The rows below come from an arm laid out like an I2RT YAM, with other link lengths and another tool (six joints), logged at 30 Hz.
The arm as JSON. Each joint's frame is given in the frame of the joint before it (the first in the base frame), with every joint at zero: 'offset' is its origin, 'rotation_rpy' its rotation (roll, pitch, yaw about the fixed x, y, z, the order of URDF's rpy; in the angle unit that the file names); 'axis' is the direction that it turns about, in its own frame. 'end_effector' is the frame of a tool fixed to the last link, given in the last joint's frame.
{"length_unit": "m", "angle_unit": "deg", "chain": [
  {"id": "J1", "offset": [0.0, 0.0, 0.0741], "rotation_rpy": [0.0, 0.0, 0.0], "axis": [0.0, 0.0, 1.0]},
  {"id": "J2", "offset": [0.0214, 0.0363, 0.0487], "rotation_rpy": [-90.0, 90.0, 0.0], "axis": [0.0, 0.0, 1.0]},
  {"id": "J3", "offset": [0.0, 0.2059, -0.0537], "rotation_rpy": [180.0, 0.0, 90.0], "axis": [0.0, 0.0, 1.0]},
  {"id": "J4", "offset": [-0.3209, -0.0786, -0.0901], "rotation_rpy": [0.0, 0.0, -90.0], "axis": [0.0, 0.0, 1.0]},
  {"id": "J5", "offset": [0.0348, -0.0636, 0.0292], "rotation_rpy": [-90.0, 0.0, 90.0], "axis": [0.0, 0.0, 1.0]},
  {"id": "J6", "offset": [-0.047, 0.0, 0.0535], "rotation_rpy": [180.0, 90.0, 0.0], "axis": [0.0, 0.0, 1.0]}
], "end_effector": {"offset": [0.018, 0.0, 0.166], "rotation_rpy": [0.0, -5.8, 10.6]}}
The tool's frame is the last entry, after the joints.
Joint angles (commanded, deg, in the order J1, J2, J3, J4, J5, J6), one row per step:
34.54 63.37 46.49 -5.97 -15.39 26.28
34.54 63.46 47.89 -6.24 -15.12 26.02
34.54 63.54 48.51 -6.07 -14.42 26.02
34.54 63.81 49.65 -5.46 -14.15 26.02
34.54 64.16 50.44 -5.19 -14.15 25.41
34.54 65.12 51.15 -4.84 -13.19 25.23
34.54 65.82 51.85 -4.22 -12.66 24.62
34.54 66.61 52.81 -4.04 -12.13 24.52
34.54 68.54 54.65 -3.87 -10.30 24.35
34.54 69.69 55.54 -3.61 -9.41 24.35
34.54 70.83 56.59 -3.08 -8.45 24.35
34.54 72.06 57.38 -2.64 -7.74 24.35
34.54 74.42 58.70 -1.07 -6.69 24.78
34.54 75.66 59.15 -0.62 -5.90 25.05
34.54 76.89 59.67 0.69 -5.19 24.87
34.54 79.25 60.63 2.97 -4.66 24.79
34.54 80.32 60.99 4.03 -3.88 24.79
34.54 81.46 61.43 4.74 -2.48 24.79
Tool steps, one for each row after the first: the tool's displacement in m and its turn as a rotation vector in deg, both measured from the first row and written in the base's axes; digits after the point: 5 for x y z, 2 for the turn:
0.00277 0.00080 0.01218 0.35 -1.10 -0.15
0.00596 -0.00008 0.01833 0.54 -1.83 -0.81
0.00952 0.00118 0.03027 1.31 -3.10 -1.06
0.01130 0.00260 0.03662 1.35 -4.12 -0.86
0.01650 0.00200 0.03690 1.01 -4.52 -1.69
0.02046 0.00258 0.04071 0.84 -5.57 -1.99
0.02440 0.00297 0.04432 0.82 -6.02 -2.46
0.03442 0.00176 0.04650 0.22 -6.55 -4.12
0.03981 0.00149 0.04634 -0.05 -6.71 -4.96
0.04587 0.00136 0.04908 -0.07 -7.24 -5.87
0.05100 0.00171 0.04787 -0.28 -7.37 -6.54
0.06075 0.00355 0.04659 0.02 -7.68 -7.69
0.06561 0.00324 0.04153 -0.25 -7.37 -8.51
0.07127 0.00400 0.04123 -0.19 -8.09 -9.14
0.07981 0.00751 0.03898 0.16 -8.92 -9.65
0.08473 0.00738 0.03718 0.16 -9.33 -10.40
0.09077 0.00522 0.03383 -0.23 -9.58 -11.73

